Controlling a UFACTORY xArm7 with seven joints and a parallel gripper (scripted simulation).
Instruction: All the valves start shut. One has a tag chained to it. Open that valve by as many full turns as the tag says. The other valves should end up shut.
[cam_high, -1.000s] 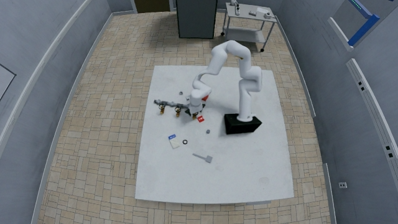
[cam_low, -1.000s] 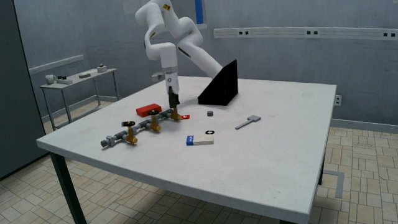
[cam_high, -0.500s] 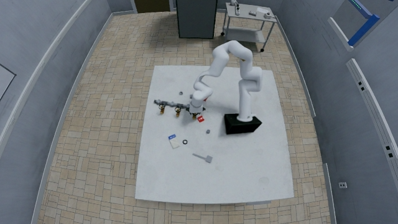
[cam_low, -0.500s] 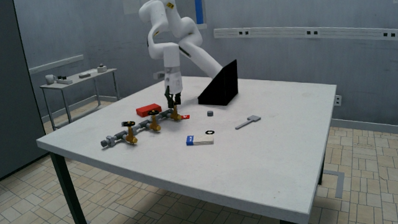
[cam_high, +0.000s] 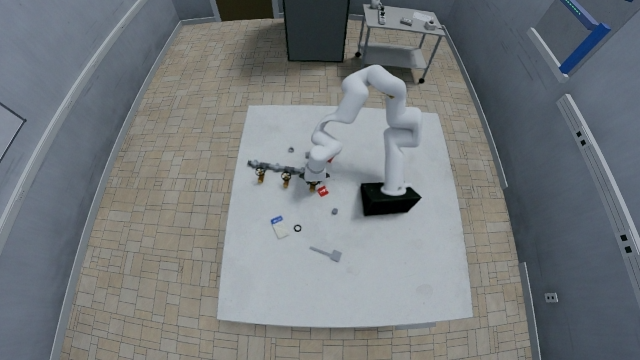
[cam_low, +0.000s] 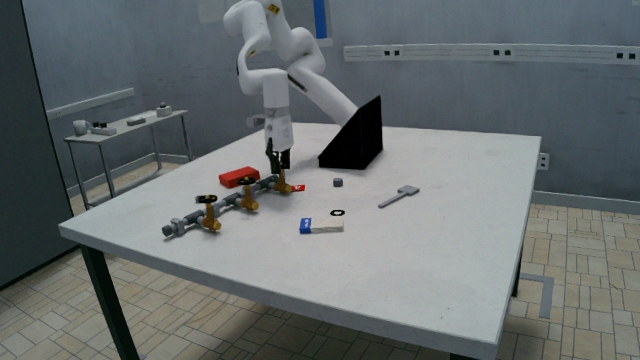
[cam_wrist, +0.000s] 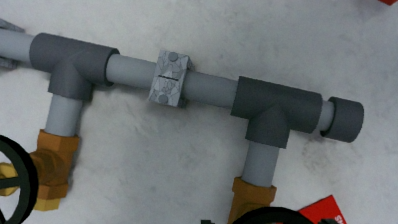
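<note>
My gripper is now 90 mm above the red tag, 40 mm past it and 30 mm to the right of it. From my hand the other things lie so: white box (200 mm to the left, 190 mm ahead, 90 mm below); then red block (210 mm to the right, 80 mm below, 80 mm behind); then grey flat tool (360 mm to the left, 90 mm below, 30 mm behind).
</note>
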